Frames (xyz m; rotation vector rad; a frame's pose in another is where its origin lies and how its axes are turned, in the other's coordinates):
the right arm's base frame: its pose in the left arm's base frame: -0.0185 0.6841 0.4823 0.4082 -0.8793 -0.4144
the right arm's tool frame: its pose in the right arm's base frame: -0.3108 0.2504 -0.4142 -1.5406 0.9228 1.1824
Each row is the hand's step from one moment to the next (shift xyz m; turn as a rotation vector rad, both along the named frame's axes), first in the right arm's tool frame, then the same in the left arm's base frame.
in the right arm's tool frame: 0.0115 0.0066 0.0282 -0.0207 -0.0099 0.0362
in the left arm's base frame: 0.0106 0.0292 -0.0026 -0.0117 0.0312 0.0270
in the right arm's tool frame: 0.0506 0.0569 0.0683 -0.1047 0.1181 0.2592
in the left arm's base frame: 0.0304 0.0833 -0.0511 -0.1180 0.2794 0.0108
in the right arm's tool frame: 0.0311 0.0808 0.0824 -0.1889 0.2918 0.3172
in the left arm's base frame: 0.0045 0.1032 -0.0602 -0.2578 0.3831 -0.0908
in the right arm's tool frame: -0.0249 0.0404 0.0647 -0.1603 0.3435 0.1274
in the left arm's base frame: -0.0326 0.0729 -0.0073 -0.2695 0.2174 -0.2000
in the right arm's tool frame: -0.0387 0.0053 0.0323 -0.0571 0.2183 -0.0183
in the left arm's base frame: -0.0345 0.0314 0.0199 -0.1396 0.0444 -0.1726
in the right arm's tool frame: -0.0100 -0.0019 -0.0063 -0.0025 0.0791 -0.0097
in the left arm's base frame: -0.0090 -0.0069 0.0039 -0.0342 0.0137 -0.0707
